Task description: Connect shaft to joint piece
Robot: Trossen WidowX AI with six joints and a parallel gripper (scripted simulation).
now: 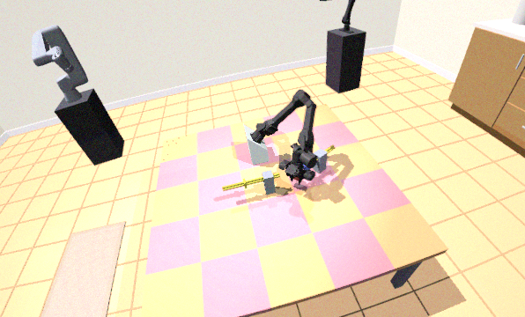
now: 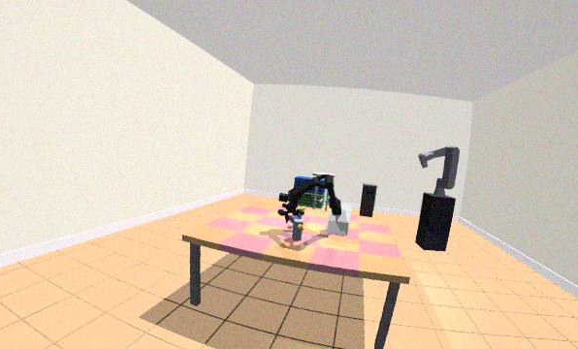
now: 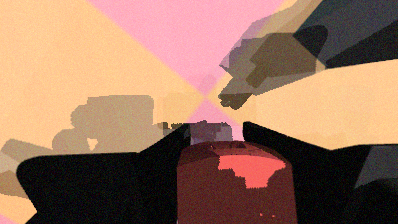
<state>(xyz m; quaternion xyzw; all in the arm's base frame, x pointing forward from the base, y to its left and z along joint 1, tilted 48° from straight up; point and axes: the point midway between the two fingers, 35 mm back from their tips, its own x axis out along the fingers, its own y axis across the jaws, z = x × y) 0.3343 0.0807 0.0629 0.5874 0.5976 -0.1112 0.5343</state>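
The dark red joint piece is 4 cm above my gripper tip, 2 cm to the left of it and 1 cm behind it.
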